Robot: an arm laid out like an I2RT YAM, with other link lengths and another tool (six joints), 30 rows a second.
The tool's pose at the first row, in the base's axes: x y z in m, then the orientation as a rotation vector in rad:
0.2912 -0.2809 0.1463 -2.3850 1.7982 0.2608
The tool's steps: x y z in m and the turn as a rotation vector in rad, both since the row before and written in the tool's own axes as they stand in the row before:
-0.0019 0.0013 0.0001 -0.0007 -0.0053 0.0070
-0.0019 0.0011 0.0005 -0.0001 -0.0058 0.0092
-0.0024 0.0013 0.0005 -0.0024 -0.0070 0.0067
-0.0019 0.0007 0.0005 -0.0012 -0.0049 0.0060
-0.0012 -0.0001 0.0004 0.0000 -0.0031 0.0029
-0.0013 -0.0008 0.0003 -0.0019 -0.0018 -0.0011
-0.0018 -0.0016 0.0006 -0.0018 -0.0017 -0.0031
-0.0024 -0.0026 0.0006 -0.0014 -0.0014 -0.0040
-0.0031 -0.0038 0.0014 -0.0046 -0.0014 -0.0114
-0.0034 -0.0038 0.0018 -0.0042 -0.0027 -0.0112
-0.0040 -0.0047 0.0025 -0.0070 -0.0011 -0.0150
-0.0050 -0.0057 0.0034 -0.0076 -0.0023 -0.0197
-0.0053 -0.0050 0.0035 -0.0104 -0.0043 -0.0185
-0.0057 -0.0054 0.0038 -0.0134 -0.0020 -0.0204
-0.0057 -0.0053 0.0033 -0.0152 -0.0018 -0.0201
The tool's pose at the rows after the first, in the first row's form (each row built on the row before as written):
0.2894 -0.2795 0.1466 -2.3766 1.8048 0.2683
0.2878 -0.2779 0.1465 -2.3657 1.8137 0.2761
0.2859 -0.2759 0.1466 -2.3577 1.8196 0.2871
0.2847 -0.2742 0.1466 -2.3506 1.8251 0.2945
0.2845 -0.2730 0.1465 -2.3464 1.8273 0.2983
0.2849 -0.2715 0.1465 -2.3475 1.8257 0.3020
0.2860 -0.2693 0.1464 -2.3503 1.8216 0.3053
0.2879 -0.2663 0.1464 -2.3538 1.8164 0.3077
0.2907 -0.2621 0.1458 -2.3655 1.8029 0.3124
0.2934 -0.2575 0.1449 -2.3760 1.7889 0.3182
0.2967 -0.2519 0.1435 -2.3923 1.7715 0.3244
0.3005 -0.2448 0.1415 -2.4119 1.7477 0.3319
0.3033 -0.2375 0.1394 -2.4311 1.7251 0.3445
0.3062 -0.2296 0.1372 -2.4550 1.7014 0.3571
0.3089 -0.2218 0.1354 -2.4798 1.6782 0.3712

